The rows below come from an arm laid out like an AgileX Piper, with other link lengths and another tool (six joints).
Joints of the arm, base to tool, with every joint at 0 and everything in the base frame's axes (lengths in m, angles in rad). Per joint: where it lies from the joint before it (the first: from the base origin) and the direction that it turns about. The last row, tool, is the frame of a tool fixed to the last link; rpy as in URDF.
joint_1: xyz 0 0 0.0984 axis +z
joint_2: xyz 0 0 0 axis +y
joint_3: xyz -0.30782 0 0.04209 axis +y
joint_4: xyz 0.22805 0 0.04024 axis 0.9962 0 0.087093
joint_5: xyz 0 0 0 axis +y
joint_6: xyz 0.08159 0 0.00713 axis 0.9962 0 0.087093
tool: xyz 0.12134 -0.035 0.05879 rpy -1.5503 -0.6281 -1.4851
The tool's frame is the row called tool.
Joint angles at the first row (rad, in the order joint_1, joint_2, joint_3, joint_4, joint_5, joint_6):
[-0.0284, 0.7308, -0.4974, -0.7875, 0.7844, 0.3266]
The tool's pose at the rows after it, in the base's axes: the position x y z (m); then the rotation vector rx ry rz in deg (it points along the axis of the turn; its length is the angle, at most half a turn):
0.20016, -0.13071, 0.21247, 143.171, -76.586, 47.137
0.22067, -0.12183, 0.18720, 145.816, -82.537, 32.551
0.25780, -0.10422, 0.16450, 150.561, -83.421, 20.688
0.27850, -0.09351, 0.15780, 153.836, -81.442, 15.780
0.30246, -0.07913, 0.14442, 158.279, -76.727, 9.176
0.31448, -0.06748, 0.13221, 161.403, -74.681, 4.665
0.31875, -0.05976, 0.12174, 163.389, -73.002, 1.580
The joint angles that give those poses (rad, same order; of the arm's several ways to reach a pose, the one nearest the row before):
[-0.0283, 0.9109, -0.5792, -0.6554, 0.9079, 0.3147]
[-0.0284, 1.0839, -0.6749, -0.5145, 0.9681, 0.2928]
[-0.0284, 1.2725, -0.7935, -0.3767, 0.9800, 0.2170]
[-0.0284, 1.3546, -0.8679, -0.3085, 0.9970, 0.1437]
[-0.0284, 1.4562, -0.9463, -0.2314, 1.0137, 0.0353]
[-0.0284, 1.5152, -0.9806, -0.1692, 1.0147, -0.0284]
[-0.0284, 1.5474, -0.9849, -0.1311, 1.0067, -0.0711]

